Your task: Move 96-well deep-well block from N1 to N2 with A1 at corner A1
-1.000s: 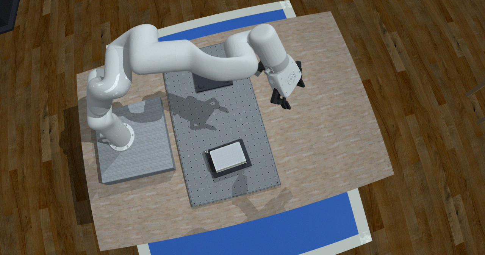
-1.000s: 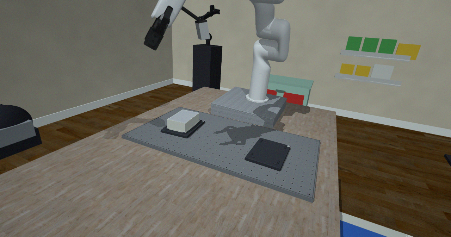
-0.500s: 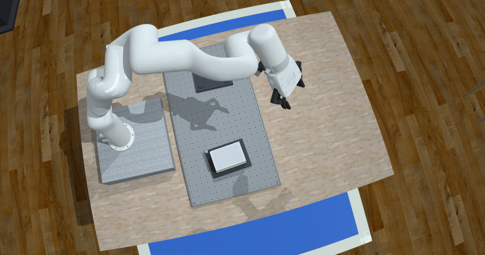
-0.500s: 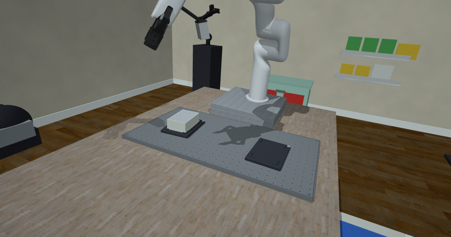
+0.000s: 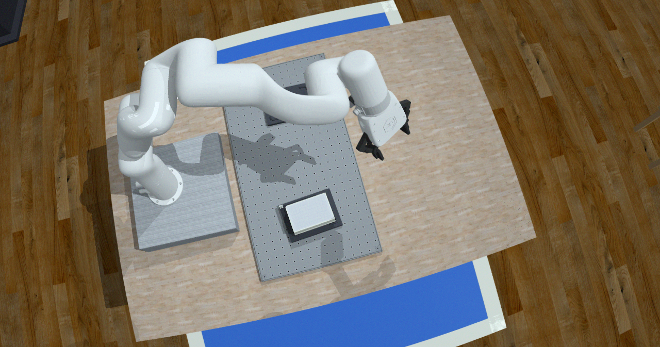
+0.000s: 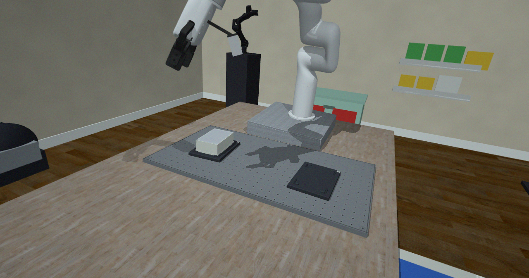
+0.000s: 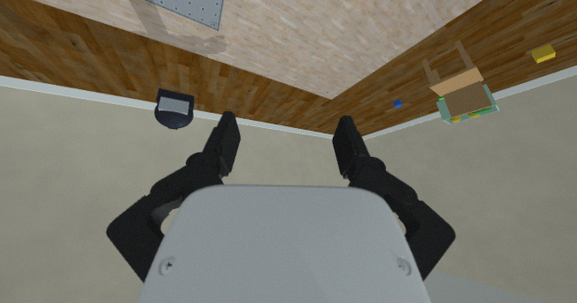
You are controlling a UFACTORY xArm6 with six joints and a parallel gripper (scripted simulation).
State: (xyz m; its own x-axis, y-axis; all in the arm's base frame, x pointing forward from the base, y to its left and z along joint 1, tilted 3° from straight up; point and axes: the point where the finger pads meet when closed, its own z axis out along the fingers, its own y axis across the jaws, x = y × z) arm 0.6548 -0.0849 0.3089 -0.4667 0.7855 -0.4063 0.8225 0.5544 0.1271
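My hand is 30 cm above the white 96-well deep-well block, 22 cm past it and 8 cm to the left of it. Round my hand: dark plate nest N2: 33 cm below, 30 cm to the left, 24 cm behind; dark plate nest N1: 33 cm below, 22 cm behind, 8 cm to the right.
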